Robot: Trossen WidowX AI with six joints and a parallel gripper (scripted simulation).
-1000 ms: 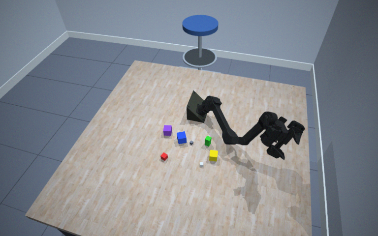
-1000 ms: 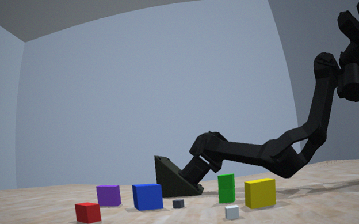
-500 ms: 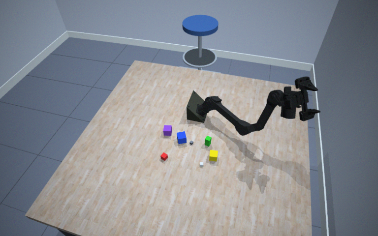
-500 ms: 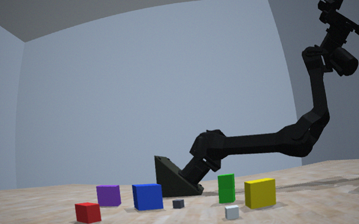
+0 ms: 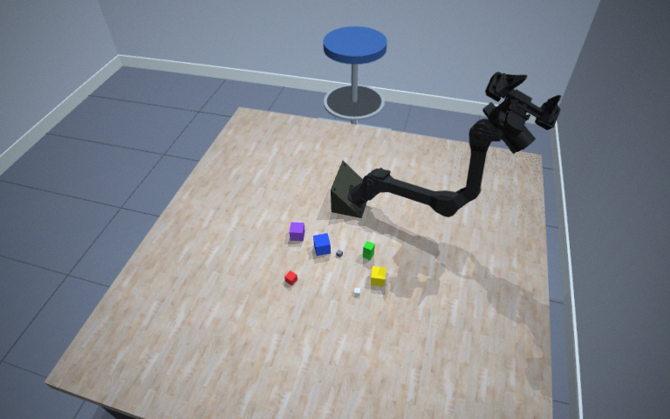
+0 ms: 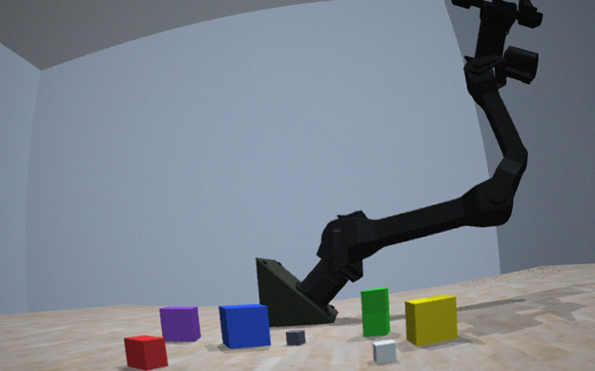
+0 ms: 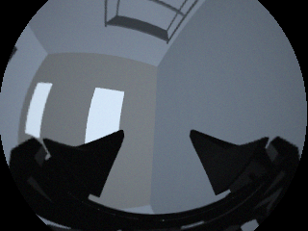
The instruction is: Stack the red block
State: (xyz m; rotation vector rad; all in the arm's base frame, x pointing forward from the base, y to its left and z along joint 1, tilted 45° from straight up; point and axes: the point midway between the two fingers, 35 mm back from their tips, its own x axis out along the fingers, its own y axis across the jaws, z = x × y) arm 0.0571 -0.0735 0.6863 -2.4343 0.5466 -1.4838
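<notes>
The red block lies 210 mm ahead of my gripper tip, 590 mm to the right of it and 590 mm below it. The rest, counted from my gripper tip: small white cube (220 mm ahead, 380 mm to the right, 590 mm below); yellow block (170 mm ahead, 330 mm to the right, 580 mm below); small dark cube (90 mm ahead, 460 mm to the right, 590 mm below).
</notes>
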